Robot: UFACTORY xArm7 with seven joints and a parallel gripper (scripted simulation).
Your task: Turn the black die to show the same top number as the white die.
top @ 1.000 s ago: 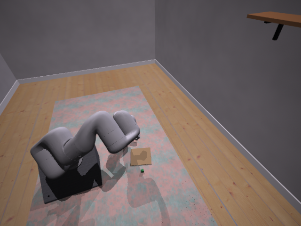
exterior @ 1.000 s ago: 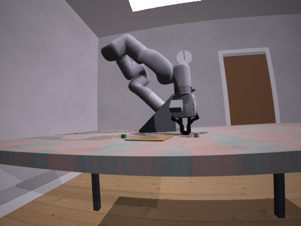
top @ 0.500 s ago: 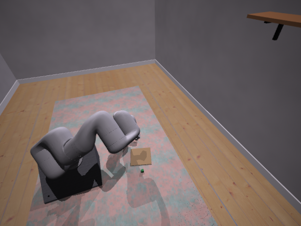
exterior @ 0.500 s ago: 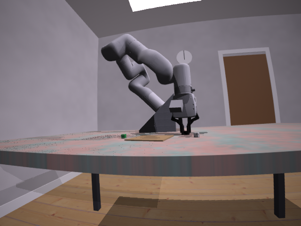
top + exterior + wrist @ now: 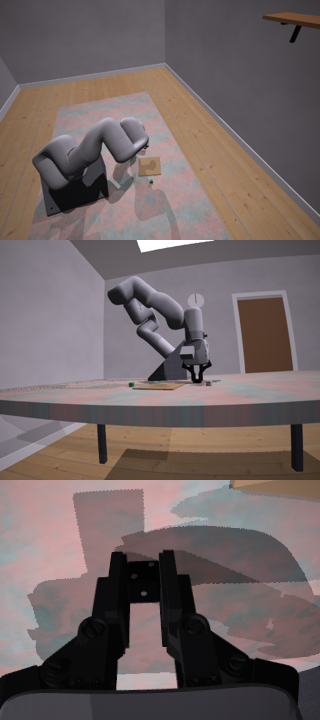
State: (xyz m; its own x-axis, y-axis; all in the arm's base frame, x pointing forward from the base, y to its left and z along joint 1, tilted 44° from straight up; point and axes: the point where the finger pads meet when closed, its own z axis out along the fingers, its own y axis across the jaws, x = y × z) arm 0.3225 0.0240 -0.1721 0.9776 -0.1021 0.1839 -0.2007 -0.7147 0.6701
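My gripper is now 10 cm short of the tan mat, 13 cm to the left of it and 2 cm above it. The rest, counted from my hand: green die: 8 cm ahead, 25 cm to the right, 1 cm below; then white die: 10 cm ahead, 3 cm to the left, 1 cm below; then black die: 1 cm below.
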